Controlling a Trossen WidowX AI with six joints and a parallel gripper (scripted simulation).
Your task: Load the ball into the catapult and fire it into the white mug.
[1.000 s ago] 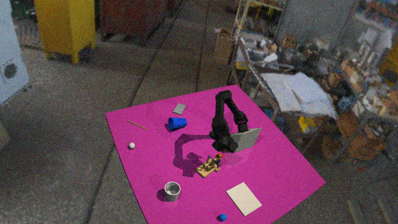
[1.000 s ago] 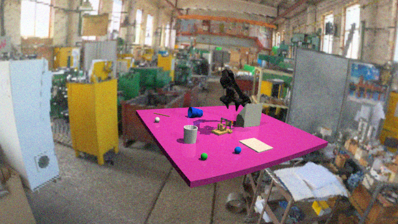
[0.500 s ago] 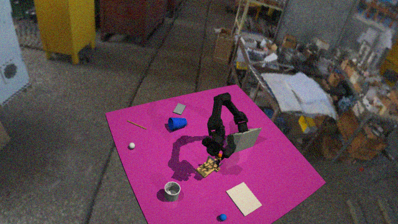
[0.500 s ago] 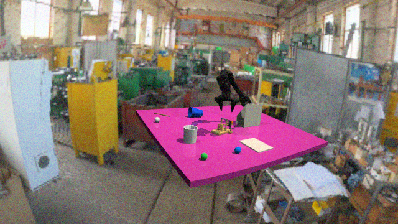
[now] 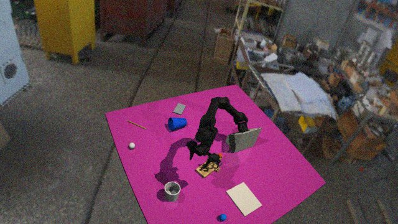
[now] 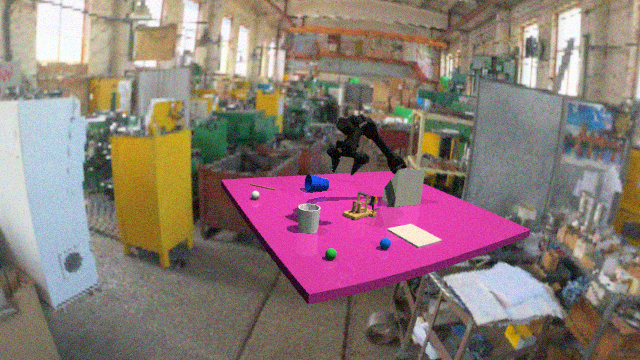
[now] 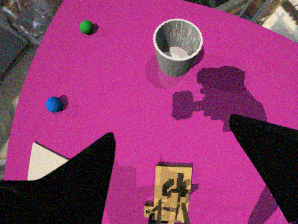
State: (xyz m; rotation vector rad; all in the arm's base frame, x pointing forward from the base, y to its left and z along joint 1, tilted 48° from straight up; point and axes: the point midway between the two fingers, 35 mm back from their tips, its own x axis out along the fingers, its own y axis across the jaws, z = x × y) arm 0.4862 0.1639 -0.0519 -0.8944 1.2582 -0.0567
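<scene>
Now: gripper tip 250 mm past the orange ball, 90 mm to the left of it and 160 mm above it. The rest, counted from my gripper tip: wooden catapult: 190 mm behind, 60 mm to the right, 170 mm below; blue ball: 40 mm behind, 300 mm to the left, 200 mm below; white mug: 160 mm ahead, 30 mm to the left, 190 mm below.
</scene>
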